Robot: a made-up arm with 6 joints.
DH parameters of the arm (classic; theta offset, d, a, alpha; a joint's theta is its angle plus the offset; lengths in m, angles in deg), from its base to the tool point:
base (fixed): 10.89 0 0.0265 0
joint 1: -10.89 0.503 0.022 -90
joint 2: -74.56 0 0.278 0
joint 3: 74.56 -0.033 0.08 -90
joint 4: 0 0.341 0.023 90
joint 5: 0 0.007 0.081 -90
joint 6: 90 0.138 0.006 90
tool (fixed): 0 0.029 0 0
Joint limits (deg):
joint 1: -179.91..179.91
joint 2: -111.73..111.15
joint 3: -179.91..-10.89
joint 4: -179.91..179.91
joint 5: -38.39..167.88
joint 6: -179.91..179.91
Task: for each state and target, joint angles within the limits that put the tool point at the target. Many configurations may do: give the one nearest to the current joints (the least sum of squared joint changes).
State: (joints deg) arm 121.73 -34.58 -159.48 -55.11 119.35 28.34
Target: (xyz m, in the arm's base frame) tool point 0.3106 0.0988 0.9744
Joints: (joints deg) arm 166.71 -41.12 -168.39 -61.63 151.27 30.37
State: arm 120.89 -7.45 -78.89 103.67 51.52 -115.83
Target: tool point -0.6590 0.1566 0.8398
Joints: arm 169.62 26.85 -118.23 103.36 44.05 -105.70
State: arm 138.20 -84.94 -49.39 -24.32 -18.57 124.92
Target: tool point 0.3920 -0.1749 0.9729
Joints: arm 153.16 -105.14 -67.80 -18.54 -22.10 123.42
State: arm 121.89 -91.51 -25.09 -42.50 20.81 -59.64
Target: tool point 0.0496 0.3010 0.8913
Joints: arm 82.43 -63.17 -38.74 -37.59 29.58 -55.92
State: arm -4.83 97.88 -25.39 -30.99 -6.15 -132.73
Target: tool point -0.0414 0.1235 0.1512
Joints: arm -22.81 92.98 -18.29 -44.48 -18.96 -128.72
